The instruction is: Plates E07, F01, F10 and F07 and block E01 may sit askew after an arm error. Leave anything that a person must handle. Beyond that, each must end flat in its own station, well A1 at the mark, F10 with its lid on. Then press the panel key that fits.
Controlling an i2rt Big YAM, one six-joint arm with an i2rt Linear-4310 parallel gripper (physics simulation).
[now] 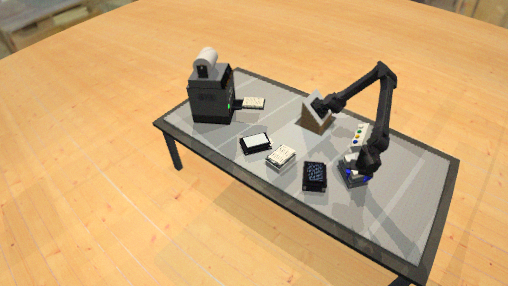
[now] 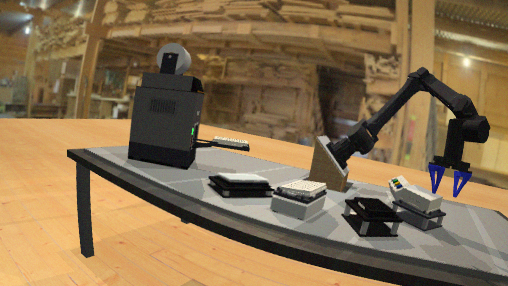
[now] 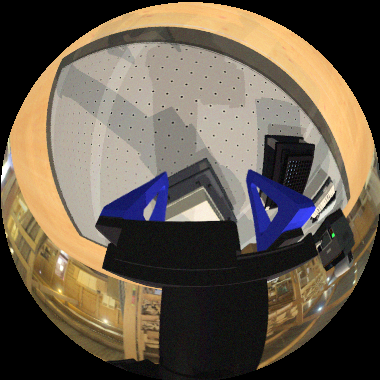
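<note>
My gripper (image 1: 358, 176) (image 2: 445, 194) (image 3: 207, 174) is open and empty, pointing down above the right end of a white block (image 2: 424, 200) (image 3: 196, 209) on a dark grey station. A black plate (image 1: 315, 172) (image 2: 372, 205) (image 3: 298, 172) sits on a black stand with pillars. A cream plate (image 1: 281, 154) (image 2: 303, 187) sits on a pale station; I cannot tell whether it is level. A white-topped plate (image 1: 255, 140) (image 2: 241, 177) is on a low black station. Another cream plate (image 1: 254, 102) (image 2: 231, 142) is on the machine's tray. Labels and well marks are unreadable. The arm partly hides the block.
The button panel (image 1: 359, 134) (image 2: 396, 183) with coloured keys stands behind the block. The tall dark machine (image 1: 211, 103) (image 2: 162, 122) with a green light and a white roll is at the far left. The arm's wooden wedge base (image 1: 314, 120) (image 2: 327, 170) stands behind the plates.
</note>
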